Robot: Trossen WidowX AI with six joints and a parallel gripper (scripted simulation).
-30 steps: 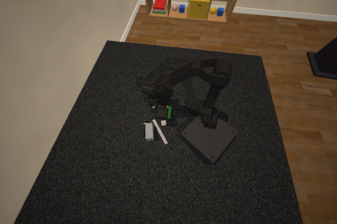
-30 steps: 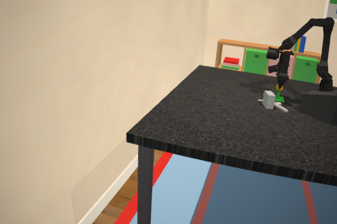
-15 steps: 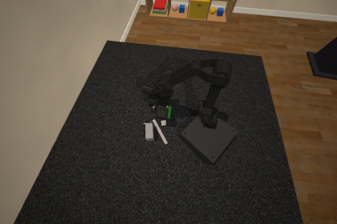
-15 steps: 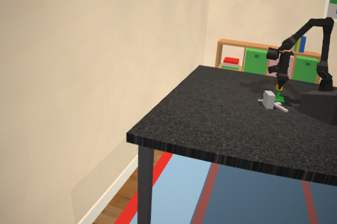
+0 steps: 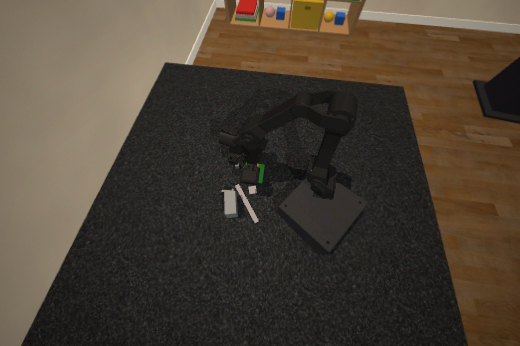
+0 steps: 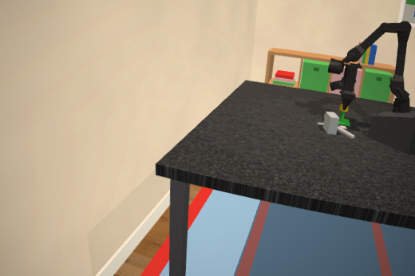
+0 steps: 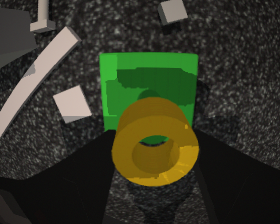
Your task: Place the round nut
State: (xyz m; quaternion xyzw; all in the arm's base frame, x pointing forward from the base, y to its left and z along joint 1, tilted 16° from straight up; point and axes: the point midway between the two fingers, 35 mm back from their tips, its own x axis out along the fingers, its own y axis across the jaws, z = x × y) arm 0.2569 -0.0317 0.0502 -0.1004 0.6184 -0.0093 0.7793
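My gripper is now 70 mm short of the small grey cube, 10 mm to the left of it and 90 mm above it. Also, from my hand: pale t-shaped piece: 70 mm ahead, 100 mm to the left, 90 mm below; grey block: 40 mm ahead, 150 mm to the left, 70 mm below; flat grey bar: 10 mm behind, 130 mm to the left, 100 mm below.
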